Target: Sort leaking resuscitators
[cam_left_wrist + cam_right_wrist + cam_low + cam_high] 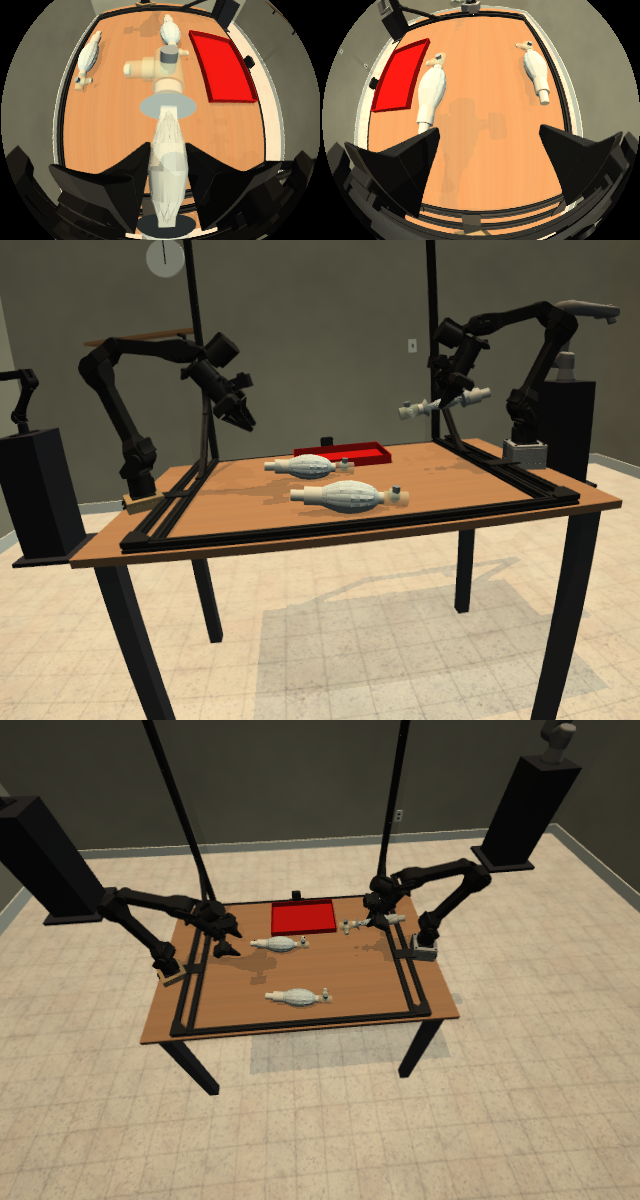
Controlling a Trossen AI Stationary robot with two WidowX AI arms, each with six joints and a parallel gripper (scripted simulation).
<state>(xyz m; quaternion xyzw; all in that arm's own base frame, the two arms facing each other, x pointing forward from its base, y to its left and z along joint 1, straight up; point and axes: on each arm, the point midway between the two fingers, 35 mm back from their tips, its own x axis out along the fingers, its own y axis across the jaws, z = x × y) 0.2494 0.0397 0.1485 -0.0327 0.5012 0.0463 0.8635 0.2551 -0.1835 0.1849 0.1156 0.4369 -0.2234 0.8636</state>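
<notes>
The red tray lies 27 cm to the right of my left hand, 26 cm behind it and 21 cm below it.
</notes>
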